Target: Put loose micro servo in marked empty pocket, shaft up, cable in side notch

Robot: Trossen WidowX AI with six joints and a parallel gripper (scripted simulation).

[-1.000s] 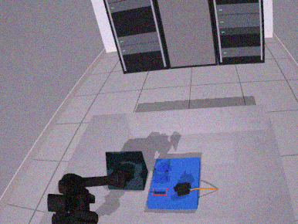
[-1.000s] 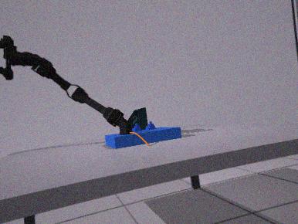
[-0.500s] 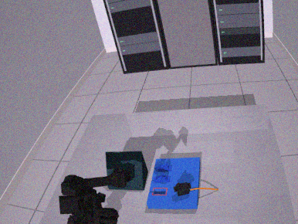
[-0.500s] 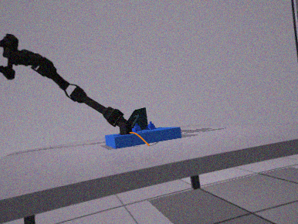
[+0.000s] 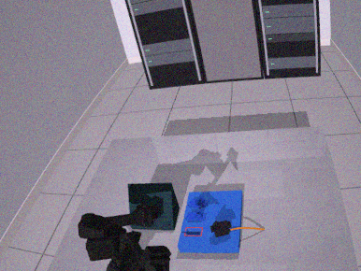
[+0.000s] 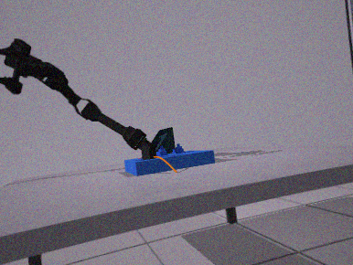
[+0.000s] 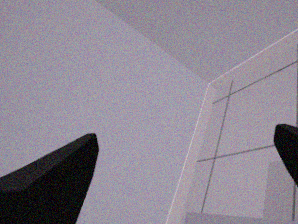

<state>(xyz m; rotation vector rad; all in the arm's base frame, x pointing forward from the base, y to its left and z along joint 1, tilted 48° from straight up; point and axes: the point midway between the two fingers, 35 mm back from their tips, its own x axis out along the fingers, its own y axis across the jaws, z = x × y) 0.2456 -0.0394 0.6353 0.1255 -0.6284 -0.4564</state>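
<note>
Now: gripper tip 20 mm past the blue deck, 550 mm to the right of it and 400 mm above it.
</note>
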